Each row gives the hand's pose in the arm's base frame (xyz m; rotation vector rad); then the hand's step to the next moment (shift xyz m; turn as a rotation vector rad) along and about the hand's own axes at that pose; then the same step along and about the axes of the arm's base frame.
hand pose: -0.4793 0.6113 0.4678 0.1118 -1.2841 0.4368
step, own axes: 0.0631 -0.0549 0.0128 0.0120 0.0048 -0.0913
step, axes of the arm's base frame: 0.0225 -0.0383 0.0720 0.0831 0.0366 -0.0159
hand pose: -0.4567 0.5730 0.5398 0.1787 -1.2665 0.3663
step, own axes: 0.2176 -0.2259 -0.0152 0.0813 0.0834 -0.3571
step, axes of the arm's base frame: 0.1508 -0.1677 0.2185 0.3101 0.2092 -0.0339
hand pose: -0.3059 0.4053 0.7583 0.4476 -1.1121 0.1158
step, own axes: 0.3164 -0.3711 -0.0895 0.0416 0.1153 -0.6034
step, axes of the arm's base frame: 0.3315 -0.3411 0.1398 0.4892 0.3427 -0.1495
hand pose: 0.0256 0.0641 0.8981 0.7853 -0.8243 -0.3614
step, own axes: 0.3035 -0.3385 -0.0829 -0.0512 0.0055 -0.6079
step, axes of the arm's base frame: 0.2600 -0.3591 -0.1303 0.4338 0.3242 -0.2809
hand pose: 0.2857 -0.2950 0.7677 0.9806 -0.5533 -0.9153
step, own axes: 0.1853 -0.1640 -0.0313 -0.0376 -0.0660 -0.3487
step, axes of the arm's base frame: 0.0548 -0.1843 -0.1589 0.2169 0.1759 -0.2222
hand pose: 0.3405 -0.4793 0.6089 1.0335 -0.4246 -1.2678
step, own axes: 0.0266 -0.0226 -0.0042 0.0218 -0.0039 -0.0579
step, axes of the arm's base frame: -0.0018 -0.0216 -0.0277 0.0485 0.0031 -0.0385
